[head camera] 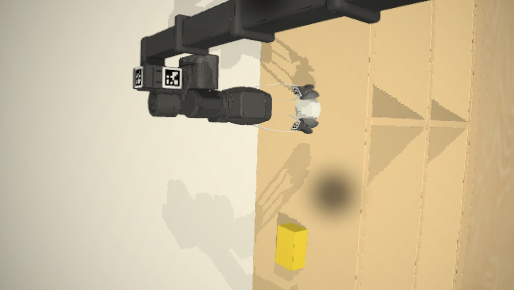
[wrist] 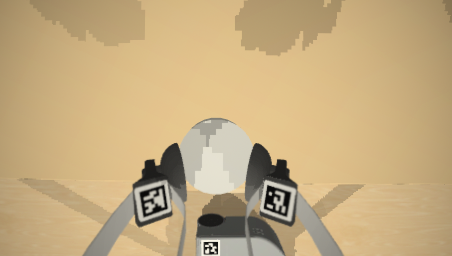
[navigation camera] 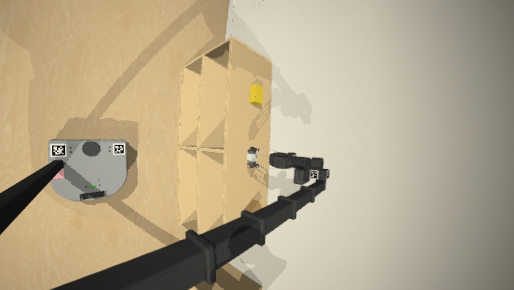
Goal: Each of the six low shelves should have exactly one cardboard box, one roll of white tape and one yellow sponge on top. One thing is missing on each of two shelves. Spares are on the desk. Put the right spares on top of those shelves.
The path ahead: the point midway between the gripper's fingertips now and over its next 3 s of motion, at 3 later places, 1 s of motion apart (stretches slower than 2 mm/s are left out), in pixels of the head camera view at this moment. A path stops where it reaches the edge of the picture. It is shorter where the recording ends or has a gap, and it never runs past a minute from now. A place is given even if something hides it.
My gripper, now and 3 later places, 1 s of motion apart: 315,109; 342,111; 346,109; 346,108
